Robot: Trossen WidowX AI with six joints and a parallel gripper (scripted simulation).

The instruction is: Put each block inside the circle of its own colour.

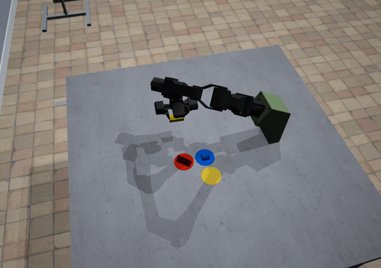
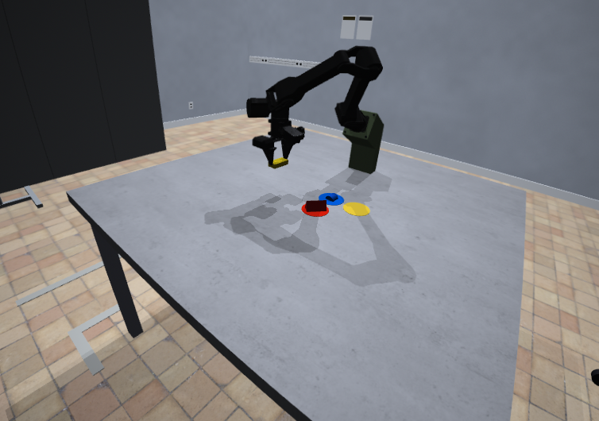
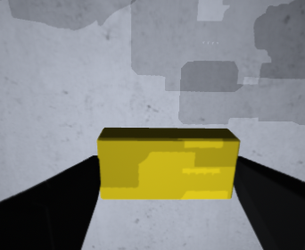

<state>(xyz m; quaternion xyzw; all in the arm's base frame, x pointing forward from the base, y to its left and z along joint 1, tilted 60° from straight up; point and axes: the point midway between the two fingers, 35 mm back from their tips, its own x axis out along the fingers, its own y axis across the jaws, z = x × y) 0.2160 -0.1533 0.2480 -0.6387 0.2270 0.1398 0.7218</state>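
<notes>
The yellow circle lies 28 cm to the left of my hand, 15 cm below it and 3 cm behind it. Also, from my hand: dark red block: 16 cm to the left, 14 cm below, 4 cm ahead; then yellow block: 4 cm below; then red circle: 16 cm to the left, 15 cm below, 4 cm ahead.
</notes>
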